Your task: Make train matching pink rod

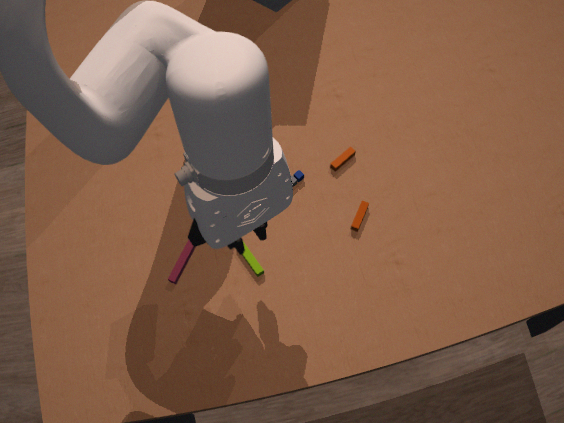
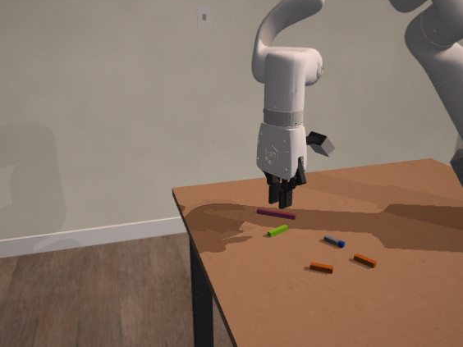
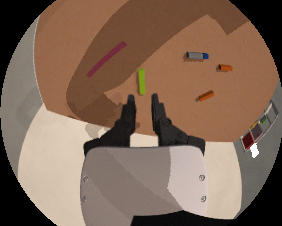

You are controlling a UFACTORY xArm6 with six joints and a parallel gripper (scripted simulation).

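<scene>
The lime rod lies 8 cm below my hand. From my hand the other things lie so: grey rod: 8 cm behind, 8 cm to the left, 8 cm below; pink rod: 3 cm behind, 7 cm to the right, 8 cm below; blue rod: 9 cm behind, 10 cm to the left, 8 cm below.
</scene>
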